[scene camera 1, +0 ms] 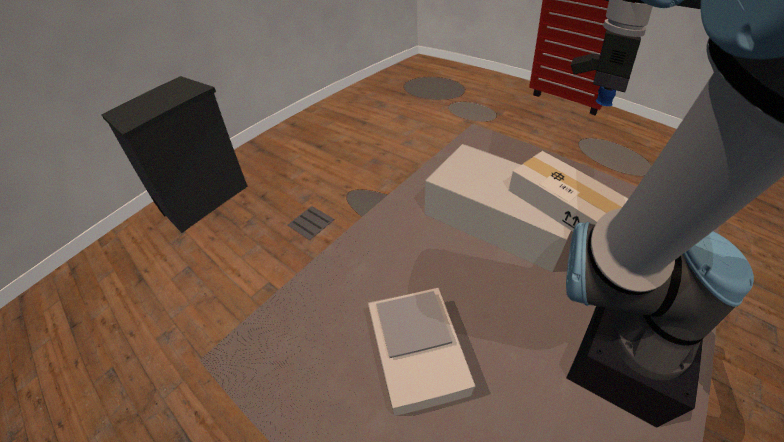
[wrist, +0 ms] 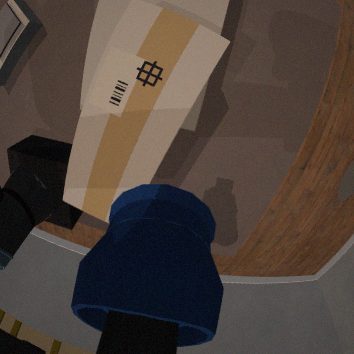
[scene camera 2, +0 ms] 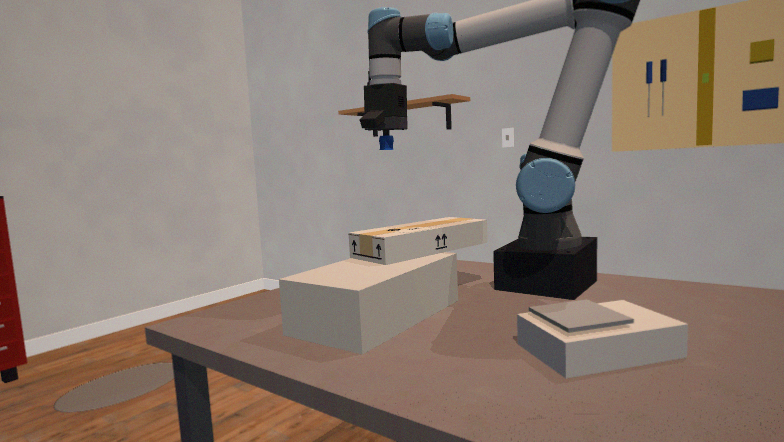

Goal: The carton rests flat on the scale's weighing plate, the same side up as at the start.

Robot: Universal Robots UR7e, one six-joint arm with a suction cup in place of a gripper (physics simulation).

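Frame: origin at the arm's base, x ahead, y left, z up, level; millimetres.
Where they show: end effector, tool point: point(scene camera 1: 604, 102) point(wrist: 160, 231) point(scene camera 2: 386, 149); arm's base, origin of the base link: point(scene camera 1: 650, 340) point(wrist: 34, 190) point(scene camera 2: 549, 243).
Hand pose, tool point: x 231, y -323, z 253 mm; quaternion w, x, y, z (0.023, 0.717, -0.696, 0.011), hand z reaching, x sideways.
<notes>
Things, the pixels of their top centre, and the offset from my tool point. "*": a spot on its surface instead. Level surfaces: height alone.
- long white carton, middle of its top: point(wrist: 120, 132) point(scene camera 1: 589, 194) point(scene camera 2: 421, 225) 187 mm down, 33 mm back, 68 mm left
- scale, middle of its top: point(scene camera 1: 418, 339) point(scene camera 2: 597, 309) 291 mm down, 153 mm ahead, 500 mm left
- table with its grey weighing plate, surface spot: point(scene camera 2: 581, 315) point(scene camera 1: 404, 321) * 291 mm down, 192 mm ahead, 482 mm left
- pale block, middle of its top: point(wrist: 156, 9) point(scene camera 2: 375, 265) point(scene camera 1: 508, 184) 247 mm down, 155 mm ahead, 59 mm left
- table, its level: 360 mm down
A long white carton point(scene camera 1: 570, 189) point(scene camera 2: 428, 241) point(wrist: 135, 110) with a tan tape strip, a barcode label and up arrows lies flat on a pale block, one end sticking out past the block toward the robot base. The scale point(scene camera 1: 433, 378) point(scene camera 2: 625, 351) stands on the table with its grey weighing plate point(scene camera 1: 414, 323) point(scene camera 2: 581, 315) bare. Part of the scale also shows at the upper left in the wrist view. My gripper, a blue suction cup point(scene camera 1: 605, 97) point(scene camera 2: 386, 143) point(wrist: 162, 205), is open and hangs high above the carton, touching nothing.
The pale block point(scene camera 1: 483, 203) point(scene camera 2: 362, 301) stands on the table point(scene camera 1: 340, 329) point(scene camera 2: 384, 378). The black robot base point(scene camera 1: 631, 378) point(scene camera 2: 543, 269) stands beside the block and the scale. A red tool cabinet point(scene camera 1: 568, 49) and a dark cabinet point(scene camera 1: 181, 159) stand beyond the table.
</notes>
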